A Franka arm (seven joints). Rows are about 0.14 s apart.
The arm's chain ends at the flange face. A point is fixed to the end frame.
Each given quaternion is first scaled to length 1.
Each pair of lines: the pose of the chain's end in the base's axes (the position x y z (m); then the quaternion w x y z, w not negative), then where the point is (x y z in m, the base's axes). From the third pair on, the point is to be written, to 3 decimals.
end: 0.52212 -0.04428 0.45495 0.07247 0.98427 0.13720 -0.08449
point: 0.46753 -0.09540 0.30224
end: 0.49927 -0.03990 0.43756 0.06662 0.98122 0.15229 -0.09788
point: 0.44143 -0.09106 0.28606
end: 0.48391 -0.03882 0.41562 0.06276 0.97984 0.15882 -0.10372
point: 0.425 -0.090 0.265
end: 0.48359 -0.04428 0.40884 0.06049 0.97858 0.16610 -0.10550
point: 0.424 -0.095 0.258
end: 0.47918 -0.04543 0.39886 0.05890 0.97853 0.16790 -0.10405
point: 0.420 -0.096 0.248
